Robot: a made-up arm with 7 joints. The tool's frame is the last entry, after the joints. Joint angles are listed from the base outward.
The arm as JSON. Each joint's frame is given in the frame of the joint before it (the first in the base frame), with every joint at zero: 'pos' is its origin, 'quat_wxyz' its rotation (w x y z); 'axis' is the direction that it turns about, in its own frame. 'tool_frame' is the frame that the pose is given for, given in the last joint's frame.
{
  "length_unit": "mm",
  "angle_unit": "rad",
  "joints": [
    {
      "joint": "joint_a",
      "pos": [
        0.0,
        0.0,
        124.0
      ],
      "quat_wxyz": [
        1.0,
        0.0,
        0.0,
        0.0
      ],
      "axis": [
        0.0,
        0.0,
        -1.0
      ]
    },
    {
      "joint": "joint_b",
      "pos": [
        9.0,
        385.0,
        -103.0
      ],
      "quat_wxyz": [
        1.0,
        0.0,
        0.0,
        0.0
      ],
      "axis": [
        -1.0,
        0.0,
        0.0
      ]
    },
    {
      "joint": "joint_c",
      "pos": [
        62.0,
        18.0,
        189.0
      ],
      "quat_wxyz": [
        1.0,
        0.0,
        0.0,
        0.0
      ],
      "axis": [
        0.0,
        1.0,
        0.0
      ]
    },
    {
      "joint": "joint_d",
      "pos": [
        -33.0,
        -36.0,
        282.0
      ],
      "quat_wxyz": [
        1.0,
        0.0,
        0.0,
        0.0
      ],
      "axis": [
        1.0,
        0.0,
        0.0
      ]
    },
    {
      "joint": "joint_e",
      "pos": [
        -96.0,
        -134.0,
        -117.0
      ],
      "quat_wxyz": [
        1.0,
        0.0,
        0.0,
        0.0
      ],
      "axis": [
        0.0,
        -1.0,
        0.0
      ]
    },
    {
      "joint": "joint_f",
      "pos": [
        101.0,
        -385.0,
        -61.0
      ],
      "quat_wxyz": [
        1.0,
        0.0,
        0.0,
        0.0
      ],
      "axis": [
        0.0,
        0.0,
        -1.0
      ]
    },
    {
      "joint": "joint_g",
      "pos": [
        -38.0,
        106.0,
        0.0
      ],
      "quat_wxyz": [
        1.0,
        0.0,
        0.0,
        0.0
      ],
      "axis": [
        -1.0,
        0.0,
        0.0
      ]
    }
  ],
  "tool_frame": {
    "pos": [
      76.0,
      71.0,
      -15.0
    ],
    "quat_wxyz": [
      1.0,
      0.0,
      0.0,
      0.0
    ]
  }
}
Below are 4 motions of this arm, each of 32 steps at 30 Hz.
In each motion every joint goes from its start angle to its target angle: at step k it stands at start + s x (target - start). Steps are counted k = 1, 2, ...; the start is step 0. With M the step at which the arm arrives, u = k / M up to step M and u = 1 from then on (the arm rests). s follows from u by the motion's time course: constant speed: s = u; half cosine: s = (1 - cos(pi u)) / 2; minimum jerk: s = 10 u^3 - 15 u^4 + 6 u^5.
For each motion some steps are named. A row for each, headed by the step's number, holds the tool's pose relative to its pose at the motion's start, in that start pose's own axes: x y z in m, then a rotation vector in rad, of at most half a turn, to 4 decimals.
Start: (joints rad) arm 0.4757 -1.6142 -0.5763 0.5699 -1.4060 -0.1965 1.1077
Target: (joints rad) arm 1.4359 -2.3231 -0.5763 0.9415 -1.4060 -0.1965 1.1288
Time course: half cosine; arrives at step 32
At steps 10, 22, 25, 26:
10: 0.1112 -0.0640 -0.0033 -0.0764 -0.3007 -0.0743
22: 0.3018 -0.2583 0.1469 -0.3959 -1.0505 -0.0945
25: 0.3170 -0.2897 0.1952 -0.4774 -1.1904 -0.0680
26: 0.3197 -0.2974 0.2088 -0.5002 -1.2273 -0.0590

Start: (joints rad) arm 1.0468 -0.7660 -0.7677 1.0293 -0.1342 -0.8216 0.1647
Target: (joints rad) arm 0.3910 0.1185 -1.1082 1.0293 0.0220 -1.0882 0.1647
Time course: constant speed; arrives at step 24
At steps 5, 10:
5: -0.0072 0.0329 0.0130 0.0736 0.1213 0.1647
10: -0.0112 0.0623 0.0285 0.1749 0.2143 0.3506

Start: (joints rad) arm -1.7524 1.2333 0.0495 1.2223 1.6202 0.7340 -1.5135
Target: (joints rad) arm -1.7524 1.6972 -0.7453 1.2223 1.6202 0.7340 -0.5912
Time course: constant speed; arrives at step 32
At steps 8, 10, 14, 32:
8: -0.0118 -0.0250 -0.0163 -0.0444 0.1192 -0.0640
10: -0.0154 -0.0317 -0.0211 -0.0568 0.1516 -0.0789
14: -0.0235 -0.0453 -0.0315 -0.0828 0.2196 -0.1068
32: -0.0819 -0.1086 -0.0864 -0.2164 0.5711 -0.1921

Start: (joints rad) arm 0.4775 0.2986 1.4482 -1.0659 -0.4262 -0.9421 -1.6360
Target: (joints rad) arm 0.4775 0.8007 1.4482 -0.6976 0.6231 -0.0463 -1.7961
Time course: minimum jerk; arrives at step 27
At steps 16, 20, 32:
16: 0.0425 0.0247 -0.1000 0.0165 -0.7065 0.5723
20: 0.0398 0.0479 -0.1352 0.0445 -0.9556 0.7877
32: 0.0348 0.0615 -0.1558 0.0589 -1.0865 0.9065

